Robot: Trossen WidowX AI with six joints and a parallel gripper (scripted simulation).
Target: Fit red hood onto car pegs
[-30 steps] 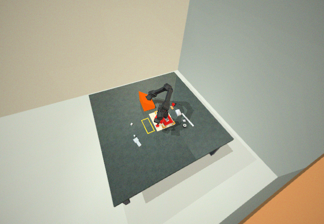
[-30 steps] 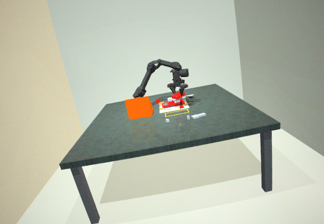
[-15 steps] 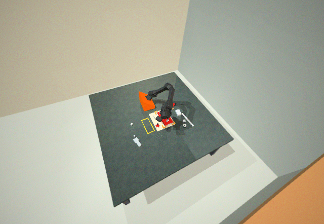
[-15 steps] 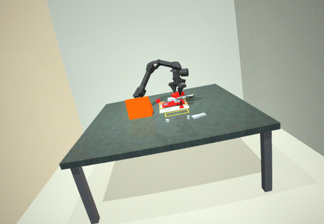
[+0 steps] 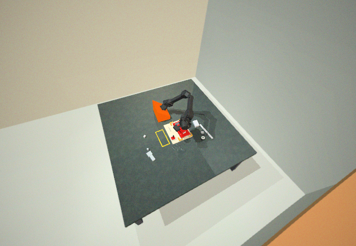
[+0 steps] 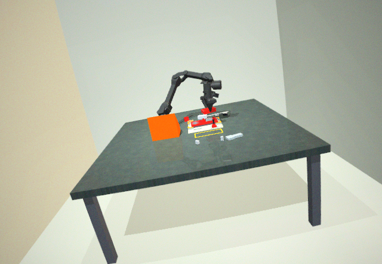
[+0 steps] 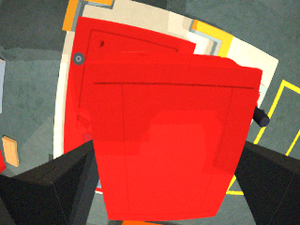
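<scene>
The white ribbed engine block is 8 cm below my gripper tip and 4 cm to the left of it. Round my gripper tip: red hood 1 cm above; wheel 17 cm to the left, 16 cm ahead, 10 cm below; cream jig 10 cm below, 4 cm behind, 1 cm to the left.
</scene>
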